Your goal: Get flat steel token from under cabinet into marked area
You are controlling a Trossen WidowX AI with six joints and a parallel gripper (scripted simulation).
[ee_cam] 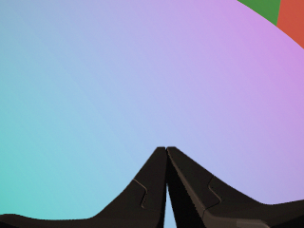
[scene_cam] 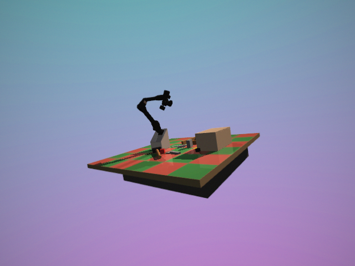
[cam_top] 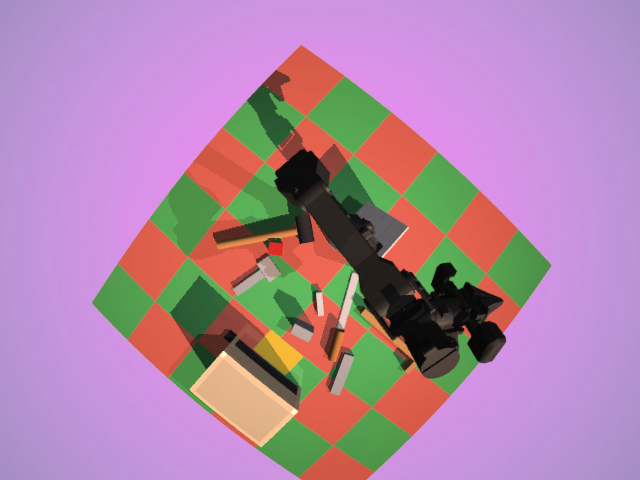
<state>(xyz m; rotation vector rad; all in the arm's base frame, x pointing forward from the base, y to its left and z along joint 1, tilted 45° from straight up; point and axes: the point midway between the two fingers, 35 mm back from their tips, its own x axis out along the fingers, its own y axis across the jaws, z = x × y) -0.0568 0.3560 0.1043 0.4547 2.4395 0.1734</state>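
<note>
Now: the grey t-shaped tool 49 cm below my gripper tip, 38 cm to the right of it and 38 cm ahead of it. Round my gripper tip: grey block 46 cm below, 40 cm ahead, 15 cm to the right; then grey bar 49 cm below, 44 cm ahead, 7 cm to the left; then pale bar 49 cm below, 30 cm ahead, 16 cm to the right.
</note>
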